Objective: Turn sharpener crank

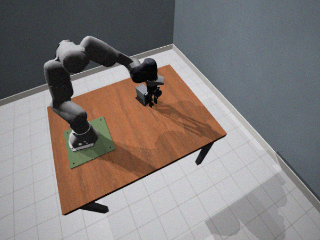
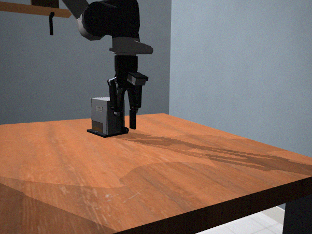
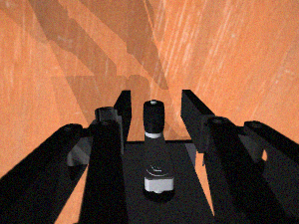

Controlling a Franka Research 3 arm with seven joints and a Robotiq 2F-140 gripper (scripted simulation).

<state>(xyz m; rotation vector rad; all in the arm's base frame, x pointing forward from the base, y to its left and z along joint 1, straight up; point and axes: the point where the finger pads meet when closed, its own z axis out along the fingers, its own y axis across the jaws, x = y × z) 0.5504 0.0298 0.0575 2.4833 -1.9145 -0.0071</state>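
My hand is 3 cm above the knob and 2 cm to the right of it. Also, from my hand: crank: 2 cm to the left, 2 cm below.
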